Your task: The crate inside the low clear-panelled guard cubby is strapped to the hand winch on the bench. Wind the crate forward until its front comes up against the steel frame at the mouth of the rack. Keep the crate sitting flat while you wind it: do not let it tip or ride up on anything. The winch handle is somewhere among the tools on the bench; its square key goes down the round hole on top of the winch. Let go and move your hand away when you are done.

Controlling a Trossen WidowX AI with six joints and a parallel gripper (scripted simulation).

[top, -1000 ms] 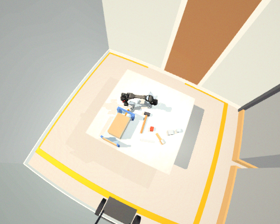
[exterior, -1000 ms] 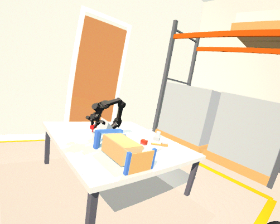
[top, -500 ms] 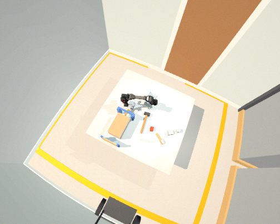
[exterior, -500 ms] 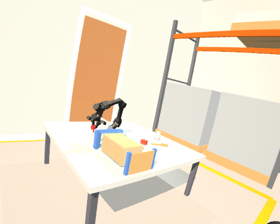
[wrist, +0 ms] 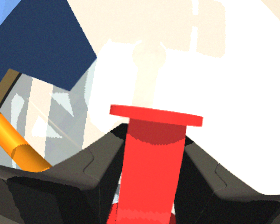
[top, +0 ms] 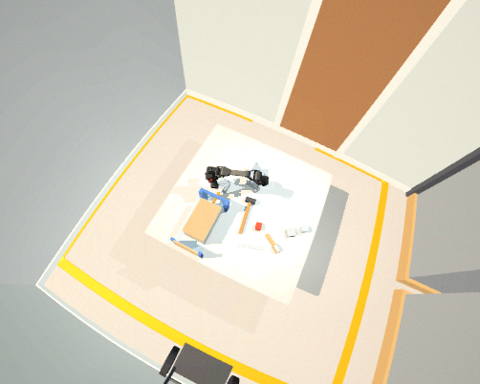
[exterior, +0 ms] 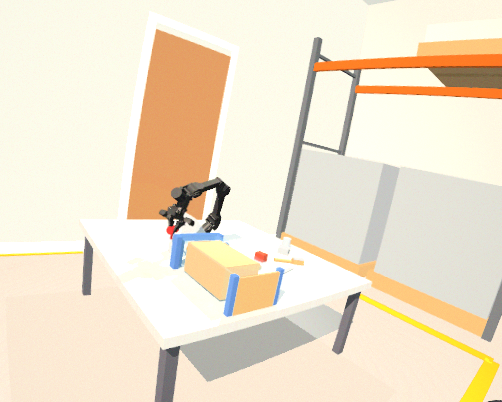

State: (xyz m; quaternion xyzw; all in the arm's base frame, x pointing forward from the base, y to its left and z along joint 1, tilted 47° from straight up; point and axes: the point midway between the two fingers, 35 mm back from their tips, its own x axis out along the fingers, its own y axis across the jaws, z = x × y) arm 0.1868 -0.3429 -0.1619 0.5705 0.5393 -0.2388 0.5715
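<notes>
The winch handle lies 5 cm to the left of my gripper tip, 3 cm below it and 2 cm behind it. The rest, counted from my gripper tip: winch 10 cm to the left, 10 cm below, 7 cm behind; then red grip 1 cm to the left, 1 cm behind; then cubby 35 cm ahead, 7 cm to the left, 5 cm below.
</notes>
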